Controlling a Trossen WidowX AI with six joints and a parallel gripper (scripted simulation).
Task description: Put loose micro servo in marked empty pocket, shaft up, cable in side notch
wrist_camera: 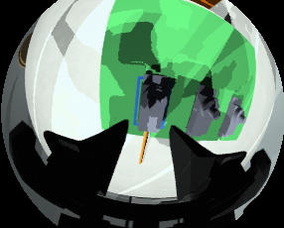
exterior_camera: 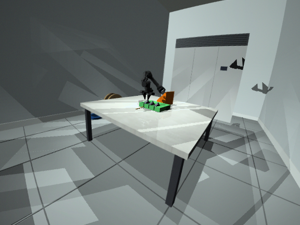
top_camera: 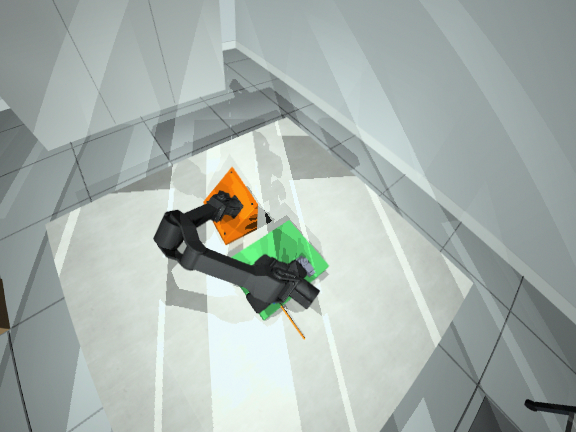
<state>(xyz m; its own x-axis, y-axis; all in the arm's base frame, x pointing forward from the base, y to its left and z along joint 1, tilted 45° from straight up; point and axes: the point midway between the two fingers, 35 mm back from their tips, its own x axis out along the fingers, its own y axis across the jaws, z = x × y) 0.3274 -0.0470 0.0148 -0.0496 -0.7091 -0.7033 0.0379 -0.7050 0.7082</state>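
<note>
Right now the green robot deck is 120 mm behind my gripper tip, 70 mm to the left of it and 60 mm below it.
</note>
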